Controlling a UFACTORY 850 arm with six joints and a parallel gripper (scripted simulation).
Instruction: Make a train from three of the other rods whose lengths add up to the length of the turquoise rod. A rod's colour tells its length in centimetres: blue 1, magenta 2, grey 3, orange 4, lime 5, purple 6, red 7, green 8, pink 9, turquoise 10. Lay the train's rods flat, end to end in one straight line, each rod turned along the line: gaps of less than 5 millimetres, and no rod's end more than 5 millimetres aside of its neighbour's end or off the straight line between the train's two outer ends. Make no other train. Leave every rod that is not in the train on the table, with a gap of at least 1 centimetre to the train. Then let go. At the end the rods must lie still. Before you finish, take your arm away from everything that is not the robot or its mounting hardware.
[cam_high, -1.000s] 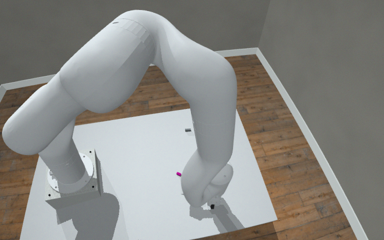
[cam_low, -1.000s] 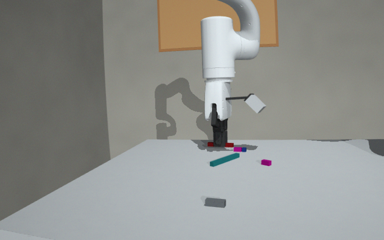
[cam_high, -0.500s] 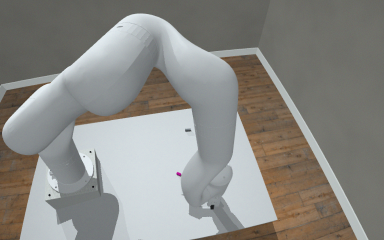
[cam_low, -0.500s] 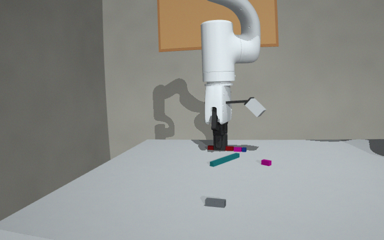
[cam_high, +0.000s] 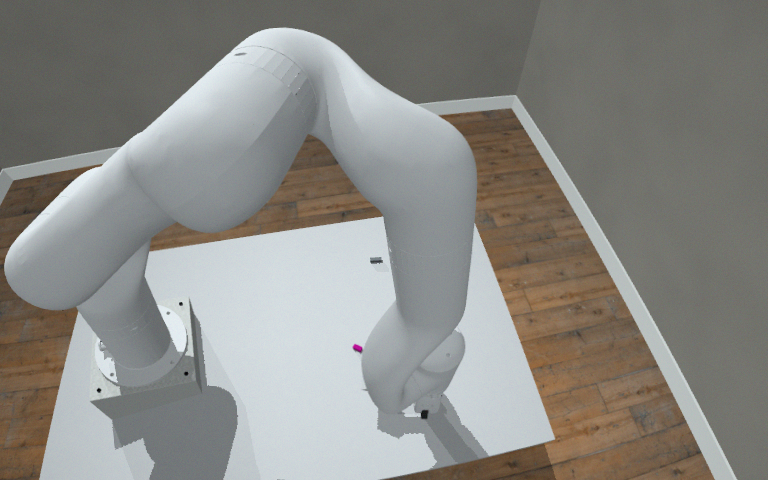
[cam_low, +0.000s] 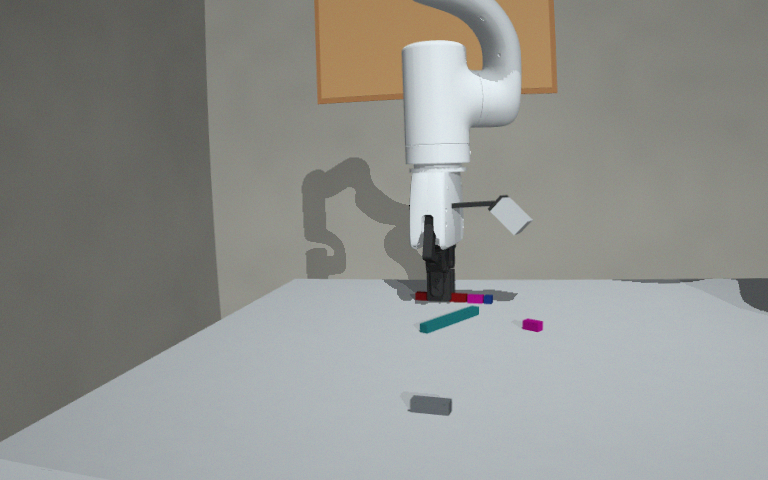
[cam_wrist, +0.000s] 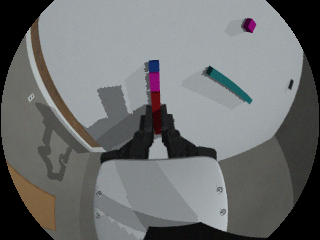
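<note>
My gripper is now 2 cm above the red rod. Also, from my hand: turquoise rod (11 cm to the left, 2 cm below); then grey rod (37 cm to the left, 3 cm ahead, 2 cm below); then blue rod (6 cm behind, 2 cm to the left, 2 cm below).
</note>
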